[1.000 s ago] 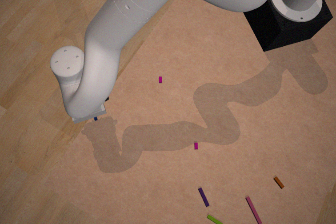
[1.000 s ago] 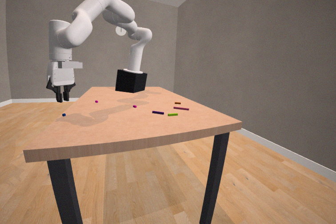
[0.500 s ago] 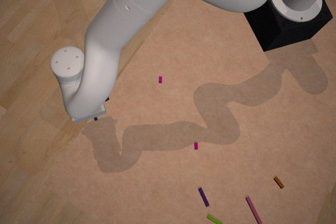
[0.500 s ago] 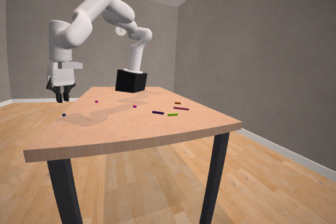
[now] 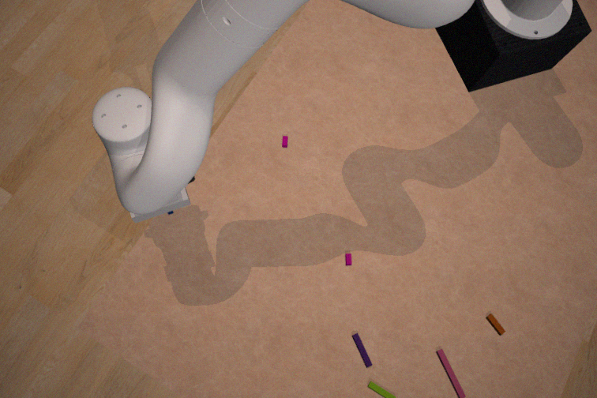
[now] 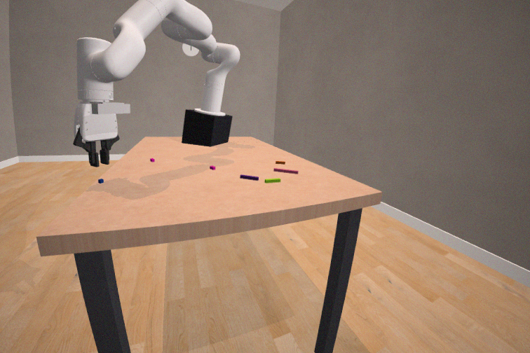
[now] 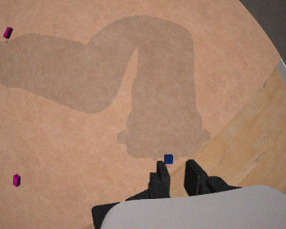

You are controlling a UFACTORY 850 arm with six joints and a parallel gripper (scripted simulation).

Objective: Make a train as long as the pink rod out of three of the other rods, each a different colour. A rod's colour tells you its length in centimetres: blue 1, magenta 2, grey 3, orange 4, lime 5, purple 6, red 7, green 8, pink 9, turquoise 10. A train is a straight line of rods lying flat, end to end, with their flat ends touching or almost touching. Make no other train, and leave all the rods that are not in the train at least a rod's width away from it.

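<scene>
The blue rod is 7 cm below my hand. From my hand the other things lie so: lime rod (50 cm to the left, 7 cm below, 1 cm behind); purple rod (43 cm to the left, 7 cm below, 4 cm behind); pink rod (58 cm to the left, 11 cm behind, 7 cm below).
</scene>
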